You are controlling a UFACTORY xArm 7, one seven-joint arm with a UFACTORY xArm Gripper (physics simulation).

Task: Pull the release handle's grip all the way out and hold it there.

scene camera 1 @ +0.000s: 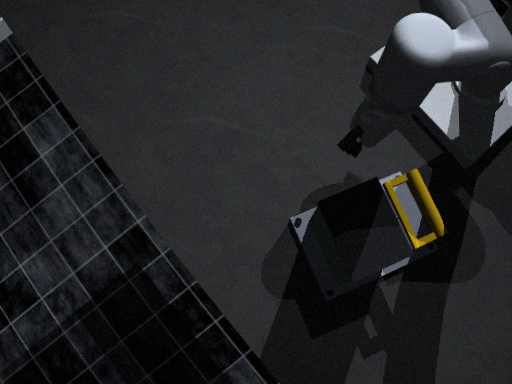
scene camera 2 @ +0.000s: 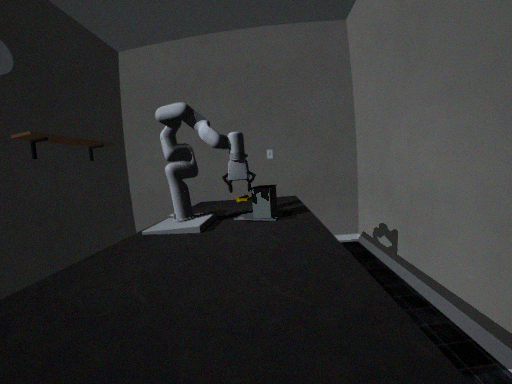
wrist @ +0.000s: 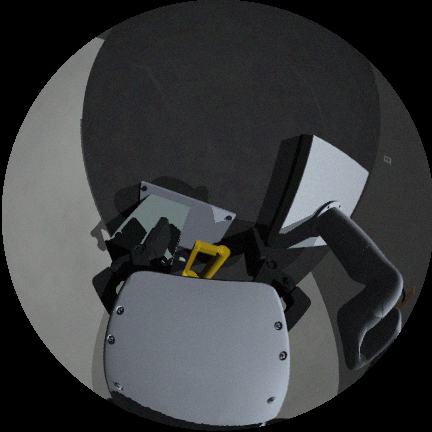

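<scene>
The release handle's yellow grip point(scene camera 1: 429, 205) point(scene camera 2: 243, 198) point(wrist: 218, 263) is a rectangular loop on the side of a box-shaped housing point(scene camera 1: 350, 212) point(scene camera 2: 262, 204) point(wrist: 166, 207) that faces the robot's base. The housing stands on a light plate point(scene camera 1: 396, 266) point(scene camera 2: 243, 217) point(wrist: 204, 220) with holes in its corners. My gripper point(scene camera 1: 351, 142) point(scene camera 2: 240, 189) point(wrist: 207, 232) is open and empty. In the second scene view it hangs a little above the grip, apart from it. In the wrist view the gripper's body hides the near end of the grip, and the left finger covers part of the housing.
The robot's pale base slab point(scene camera 2: 176, 228) point(wrist: 325, 180) stands on the dark table point(scene camera 2: 225, 300), on the grip's side of the housing. A dark tiled floor point(scene camera 1: 75, 250) lies beyond the table's edge. A wooden shelf point(scene camera 2: 62, 139) is on the left wall.
</scene>
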